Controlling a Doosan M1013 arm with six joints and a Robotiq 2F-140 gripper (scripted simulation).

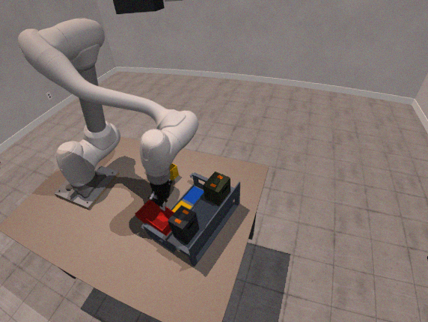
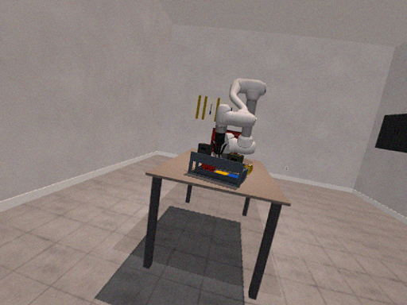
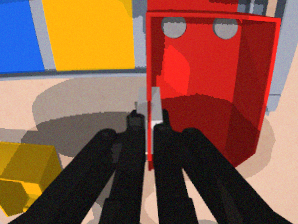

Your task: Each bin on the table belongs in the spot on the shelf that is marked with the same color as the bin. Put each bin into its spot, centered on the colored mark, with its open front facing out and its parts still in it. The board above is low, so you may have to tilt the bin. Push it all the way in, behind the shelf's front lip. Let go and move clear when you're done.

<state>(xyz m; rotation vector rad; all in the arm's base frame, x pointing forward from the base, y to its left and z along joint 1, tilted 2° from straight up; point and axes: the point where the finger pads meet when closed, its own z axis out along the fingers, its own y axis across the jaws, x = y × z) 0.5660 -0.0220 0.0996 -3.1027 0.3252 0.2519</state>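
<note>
Right now my hand is 50 mm to the left of the red bin, 40 mm above it and 20 mm past it. The rest, counted from my hand: yellow bin 250 mm to the left, 170 mm behind, 70 mm below; grey shelf 200 mm ahead, 20 mm to the left, 10 mm below.
</note>
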